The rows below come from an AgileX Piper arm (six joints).
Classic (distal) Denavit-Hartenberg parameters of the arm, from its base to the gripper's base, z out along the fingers. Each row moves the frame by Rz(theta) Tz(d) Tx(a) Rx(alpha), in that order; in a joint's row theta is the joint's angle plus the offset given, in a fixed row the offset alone. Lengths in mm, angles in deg.
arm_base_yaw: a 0; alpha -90; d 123; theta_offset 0
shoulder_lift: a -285.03; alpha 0; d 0; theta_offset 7.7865
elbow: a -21.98; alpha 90; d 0; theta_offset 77.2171
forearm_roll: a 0; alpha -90; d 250.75; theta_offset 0
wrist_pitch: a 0; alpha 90; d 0; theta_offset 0
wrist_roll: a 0; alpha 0; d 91; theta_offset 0
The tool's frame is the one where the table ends.
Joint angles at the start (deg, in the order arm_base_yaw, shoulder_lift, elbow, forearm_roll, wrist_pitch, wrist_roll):
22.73, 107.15, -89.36, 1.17, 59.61, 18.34
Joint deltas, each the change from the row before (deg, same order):
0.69, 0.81, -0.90, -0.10, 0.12, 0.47
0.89, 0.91, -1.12, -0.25, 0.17, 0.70
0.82, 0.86, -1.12, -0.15, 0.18, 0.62
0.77, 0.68, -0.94, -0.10, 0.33, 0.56
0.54, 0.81, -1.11, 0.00, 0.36, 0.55
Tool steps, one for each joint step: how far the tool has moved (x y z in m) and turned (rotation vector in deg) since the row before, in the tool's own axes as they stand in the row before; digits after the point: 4 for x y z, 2 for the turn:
-0.0014, 0.0054, 0.0025, -0.10, 0.08, -0.24
-0.0015, 0.0068, 0.0024, -0.06, -0.01, -0.28
-0.0015, 0.0065, 0.0020, -0.14, -0.02, -0.24
-0.0006, 0.0060, 0.0014, -0.11, 0.12, -0.23
-0.0016, 0.0048, 0.0017, -0.13, 0.12, 0.03

